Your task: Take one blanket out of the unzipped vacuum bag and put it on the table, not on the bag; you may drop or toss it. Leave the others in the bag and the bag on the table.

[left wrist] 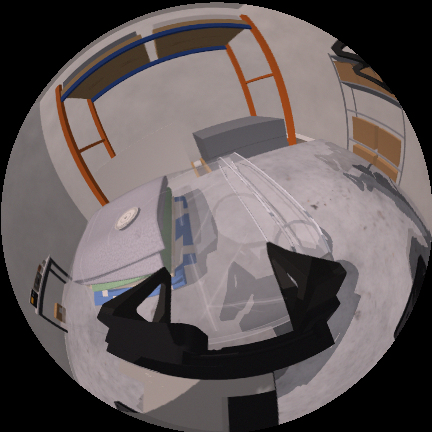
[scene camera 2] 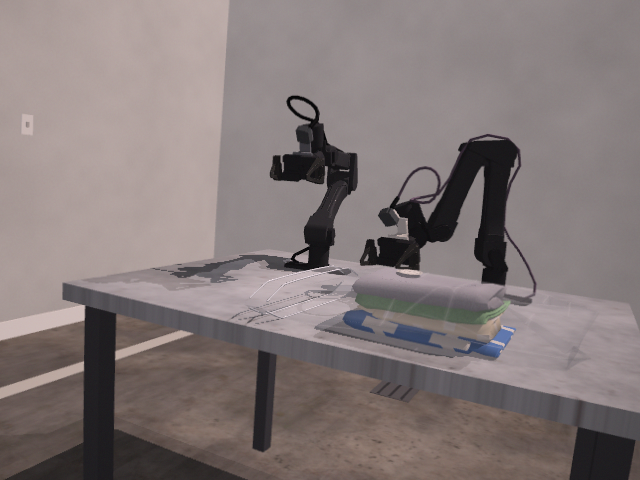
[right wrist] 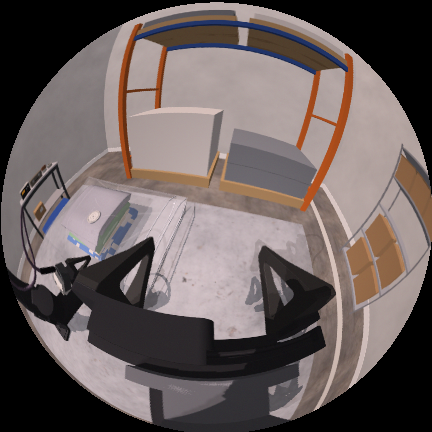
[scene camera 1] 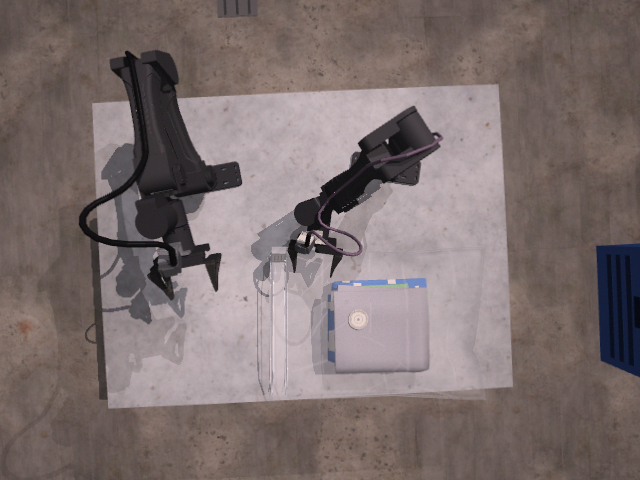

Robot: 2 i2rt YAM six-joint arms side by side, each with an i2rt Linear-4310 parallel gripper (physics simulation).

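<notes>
A clear vacuum bag lies on the table, its open mouth raised toward the left in scene camera 1. Inside is a stack of folded blankets: lilac-grey on top, then green, cream and blue-and-white. My left gripper is open and empty, above and behind the stack, toward the bag mouth. My right gripper is open and empty, high over the table's left part in scene camera 1.
A round white valve shows over the top blanket. A blue container stands beyond the table at the right. A tall orange-post rack stands beyond the table.
</notes>
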